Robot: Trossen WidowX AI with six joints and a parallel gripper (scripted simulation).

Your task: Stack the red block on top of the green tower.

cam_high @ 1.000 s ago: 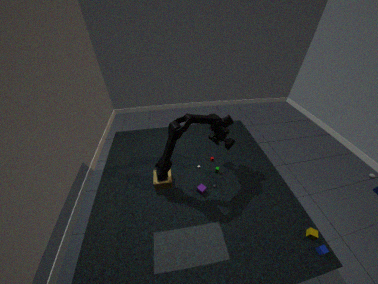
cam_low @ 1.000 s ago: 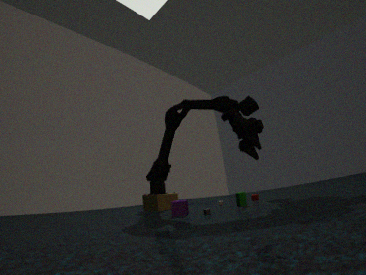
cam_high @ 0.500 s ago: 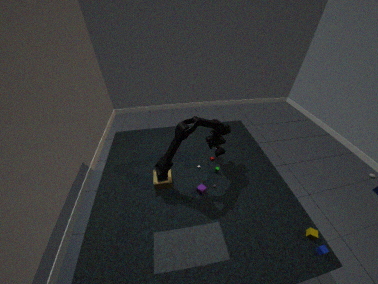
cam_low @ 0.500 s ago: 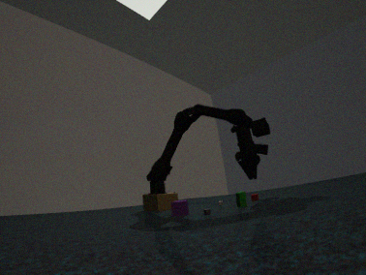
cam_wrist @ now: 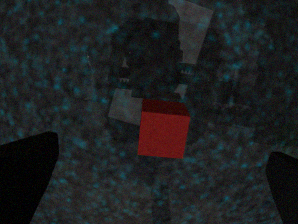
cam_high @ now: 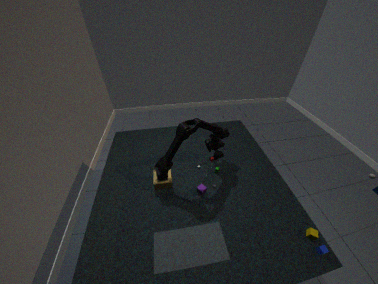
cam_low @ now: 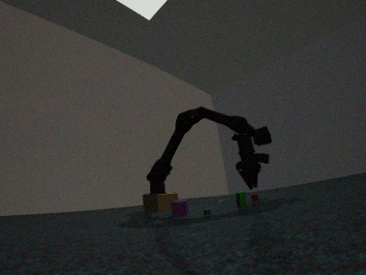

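Right now my gripper tip is 3 cm above the red block. From my gripper tip the other things lie so: yellow block (68 cm to the right, 30 cm ahead, 2 cm below); purple block (23 cm to the right, 18 cm behind, 2 cm below); blue block (76 cm to the right, 29 cm ahead, 3 cm below).
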